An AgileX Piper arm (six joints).
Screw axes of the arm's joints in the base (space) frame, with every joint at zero. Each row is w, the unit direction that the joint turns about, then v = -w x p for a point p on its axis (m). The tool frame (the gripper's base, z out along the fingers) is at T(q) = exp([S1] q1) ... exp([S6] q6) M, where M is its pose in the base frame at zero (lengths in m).
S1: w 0 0 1 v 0 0 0
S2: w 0 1 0 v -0.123 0 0
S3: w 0 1 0 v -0.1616 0 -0.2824
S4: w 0.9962 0 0.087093 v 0 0.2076 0
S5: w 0 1 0 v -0.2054 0 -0.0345
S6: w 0.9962 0 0.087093 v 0 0.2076 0
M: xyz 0.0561 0 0.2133 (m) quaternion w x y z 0.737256 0 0.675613 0
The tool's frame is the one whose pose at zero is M.
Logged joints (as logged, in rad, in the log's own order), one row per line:
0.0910 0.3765 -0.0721 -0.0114 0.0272 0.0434
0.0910 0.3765 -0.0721 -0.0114 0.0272 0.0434
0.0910 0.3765 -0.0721 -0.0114 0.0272 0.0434
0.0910 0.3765 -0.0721 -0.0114 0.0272 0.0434
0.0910 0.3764 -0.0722 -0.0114 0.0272 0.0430
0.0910 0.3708 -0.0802 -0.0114 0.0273 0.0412
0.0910 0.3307 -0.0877 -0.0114 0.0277 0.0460
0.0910 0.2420 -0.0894 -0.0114 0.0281 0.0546
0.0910 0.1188 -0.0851 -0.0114 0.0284 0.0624
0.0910 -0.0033 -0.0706 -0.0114 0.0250 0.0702
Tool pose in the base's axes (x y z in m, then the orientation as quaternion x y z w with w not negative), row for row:
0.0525 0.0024 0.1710 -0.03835 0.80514 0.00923 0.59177
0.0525 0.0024 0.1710 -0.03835 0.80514 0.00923 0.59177
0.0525 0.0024 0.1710 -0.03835 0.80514 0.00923 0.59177
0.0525 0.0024 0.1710 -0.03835 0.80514 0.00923 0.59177
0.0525 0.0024 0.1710 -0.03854 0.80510 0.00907 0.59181
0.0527 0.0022 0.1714 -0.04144 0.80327 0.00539 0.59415
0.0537 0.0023 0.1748 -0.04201 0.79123 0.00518 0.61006
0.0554 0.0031 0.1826 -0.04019 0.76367 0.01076 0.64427
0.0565 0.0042 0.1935 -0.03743 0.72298 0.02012 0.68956
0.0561 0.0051 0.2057 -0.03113 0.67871 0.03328 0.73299
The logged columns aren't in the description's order. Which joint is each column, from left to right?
Columns, left to right: q1, q5, q4, q2, q3, q6.
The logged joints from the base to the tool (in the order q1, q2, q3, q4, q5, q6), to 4 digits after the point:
0.0910 -0.0114 0.0272 -0.0721 0.3765 0.0434
0.0910 -0.0114 0.0272 -0.0721 0.3765 0.0434
0.0910 -0.0114 0.0272 -0.0721 0.3765 0.0434
0.0910 -0.0114 0.0272 -0.0721 0.3765 0.0434
0.0910 -0.0114 0.0272 -0.0722 0.3764 0.0430
0.0910 -0.0114 0.0273 -0.0802 0.3708 0.0412
0.0910 -0.0114 0.0277 -0.0877 0.3307 0.0460
0.0910 -0.0114 0.0281 -0.0894 0.2420 0.0546
0.0910 -0.0114 0.0284 -0.0851 0.1188 0.0624
0.0910 -0.0114 0.0250 -0.0706 -0.0033 0.0702

